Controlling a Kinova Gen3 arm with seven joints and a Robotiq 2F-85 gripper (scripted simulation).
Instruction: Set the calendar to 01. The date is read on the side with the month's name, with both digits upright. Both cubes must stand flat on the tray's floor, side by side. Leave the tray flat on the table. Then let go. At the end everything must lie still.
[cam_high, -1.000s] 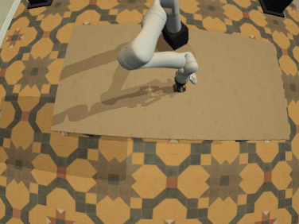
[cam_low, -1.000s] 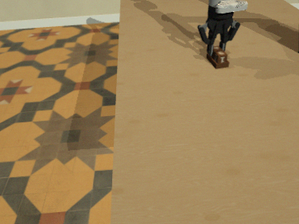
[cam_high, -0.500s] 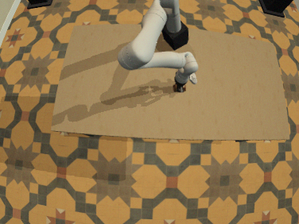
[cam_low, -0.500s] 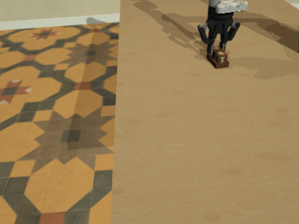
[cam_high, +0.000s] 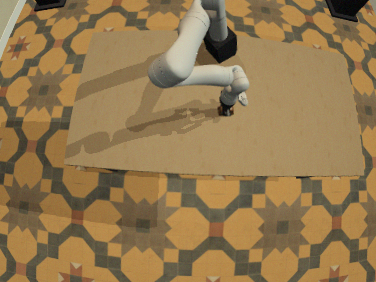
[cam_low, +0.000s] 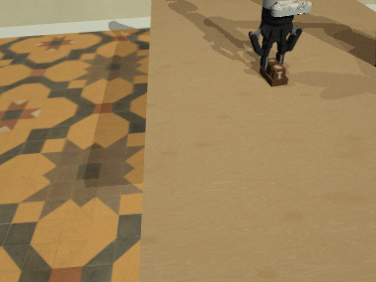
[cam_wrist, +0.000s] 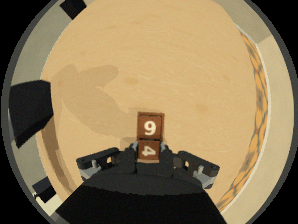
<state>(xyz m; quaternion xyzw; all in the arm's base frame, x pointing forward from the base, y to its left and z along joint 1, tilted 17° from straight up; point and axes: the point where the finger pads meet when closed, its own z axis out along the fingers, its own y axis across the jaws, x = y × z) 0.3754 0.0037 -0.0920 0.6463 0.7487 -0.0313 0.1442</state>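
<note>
Now: the tray 2 cm to the left of my hand and 3 cm below it.
</note>
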